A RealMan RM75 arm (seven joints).
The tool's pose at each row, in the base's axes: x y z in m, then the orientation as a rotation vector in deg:
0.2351 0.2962 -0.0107 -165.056 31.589 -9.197
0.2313 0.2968 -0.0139 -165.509 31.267 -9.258
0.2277 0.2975 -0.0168 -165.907 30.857 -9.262
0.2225 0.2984 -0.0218 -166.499 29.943 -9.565
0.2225 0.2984 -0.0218 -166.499 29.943 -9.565
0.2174 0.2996 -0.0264 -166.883 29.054 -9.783
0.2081 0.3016 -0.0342 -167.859 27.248 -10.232
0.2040 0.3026 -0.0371 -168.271 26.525 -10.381
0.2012 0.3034 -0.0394 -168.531 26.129 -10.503
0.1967 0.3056 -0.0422 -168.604 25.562 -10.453
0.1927 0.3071 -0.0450 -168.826 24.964 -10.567
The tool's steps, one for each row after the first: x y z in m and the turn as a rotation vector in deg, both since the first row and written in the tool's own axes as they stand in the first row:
-0.0040 0.0015 0.0027 -0.366 0.069 -0.293
-0.0077 0.0028 0.0051 -0.666 0.084 -0.629
-0.0132 0.0049 0.0094 -1.031 0.275 -1.346
-0.0132 0.0049 0.0094 -1.031 0.275 -1.346
-0.0187 0.0066 0.0133 -1.213 0.384 -2.003
-0.0286 0.0098 0.0199 -1.787 0.639 -3.366
-0.0329 0.0109 0.0224 -2.046 0.724 -3.910
-0.0360 0.0117 0.0243 -2.219 0.802 -4.216
-0.0412 0.0119 0.0268 -2.195 0.726 -4.591
-0.0456 0.0126 0.0292 -2.300 0.775 -5.020

